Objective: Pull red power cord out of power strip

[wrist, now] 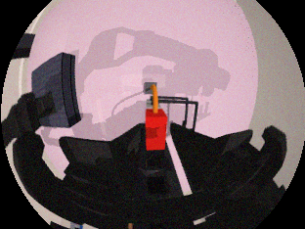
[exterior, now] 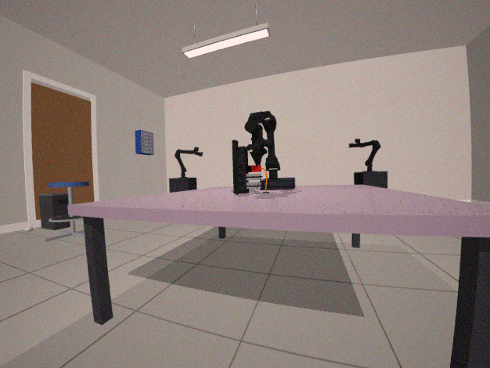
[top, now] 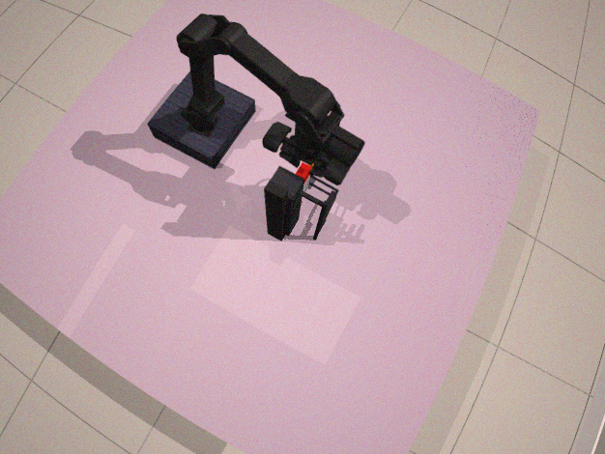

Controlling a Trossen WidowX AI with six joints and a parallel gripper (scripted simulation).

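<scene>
The red plug lies 3 cm to the right of my gripper tip.
</scene>
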